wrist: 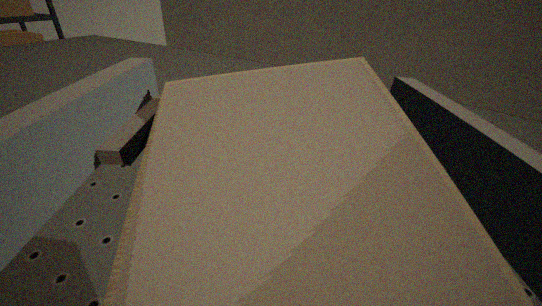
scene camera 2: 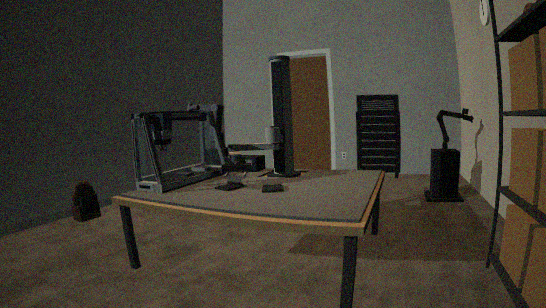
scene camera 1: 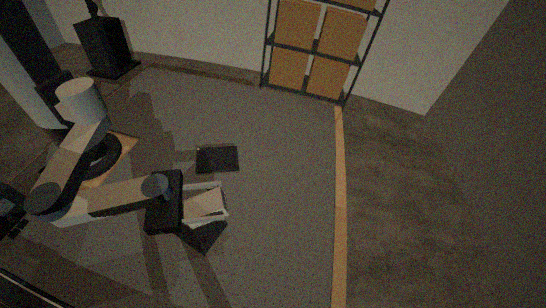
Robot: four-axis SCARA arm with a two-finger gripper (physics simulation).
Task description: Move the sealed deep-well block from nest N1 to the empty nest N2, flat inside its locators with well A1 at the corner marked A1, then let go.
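Seen in the pictures: gripper, fingertip midpoint: (wrist: 274, 89) (scene camera 2: 234, 177) (scene camera 1: 222, 199); arm's base at its link origin: (scene camera 2: 284, 175).
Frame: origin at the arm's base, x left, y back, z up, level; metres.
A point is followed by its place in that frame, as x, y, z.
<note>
The sealed deep-well block (scene camera 1: 204, 204) @(-0.087, -0.575, 0.091) (scene camera 2: 236, 176) @(-0.047, -0.616, 0.099) (wrist: 280, 175) @(-0.080, -0.575, 0.091) has a pale, plain top and hangs tilted and skewed between the fingers. My gripper (scene camera 1: 223, 200) @(-0.058, -0.623, 0.096) (wrist: 274, 89) @(-0.058, -0.623, 0.096) is shut on it; in the wrist view its left edge is at a finger pad. A dark, angled nest (scene camera 1: 206, 238) @(-0.164, -0.602, 0.025) (scene camera 2: 229, 186) @(-0.131, -0.568, 0.025) lies below, partly hidden by the block and gripper; the block is raised above it. A second dark nest (scene camera 1: 217, 159) @(0.134, -0.524, 0.025) (scene camera 2: 272, 188) @(0.150, -0.553, 0.025) lies apart from the gripper, with no block in it. The nest labels and the A1 marks cannot be read.
The arm's column (scene camera 2: 281, 115) @(0.029, -0.076, 0.445) stands on the table behind the nests. A framed gantry machine (scene camera 2: 146, 150) @(-0.563, -0.850, 0.276) stands on the table's left side. A shelf rack (scene camera 1: 313, 52) with brown boxes stands beyond the table edge (scene camera 1: 340, 200).
</note>
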